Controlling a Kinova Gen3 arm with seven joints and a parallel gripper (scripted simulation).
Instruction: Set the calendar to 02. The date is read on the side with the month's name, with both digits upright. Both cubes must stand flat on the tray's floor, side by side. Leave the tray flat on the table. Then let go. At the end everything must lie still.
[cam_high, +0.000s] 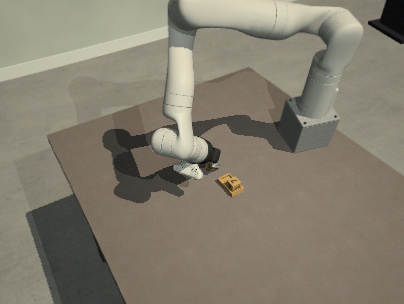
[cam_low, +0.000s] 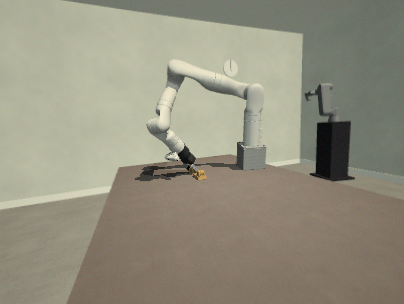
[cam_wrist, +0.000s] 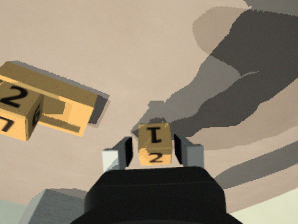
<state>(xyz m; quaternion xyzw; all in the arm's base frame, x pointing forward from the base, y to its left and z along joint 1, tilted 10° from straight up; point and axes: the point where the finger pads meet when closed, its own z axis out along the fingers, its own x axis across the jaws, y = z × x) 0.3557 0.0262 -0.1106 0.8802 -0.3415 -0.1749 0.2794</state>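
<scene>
The orange cube is 1 cm to the right of my hand and 1 cm below it. Also, from my hand: tray (10 cm to the left, 3 cm behind, 2 cm below).
</scene>
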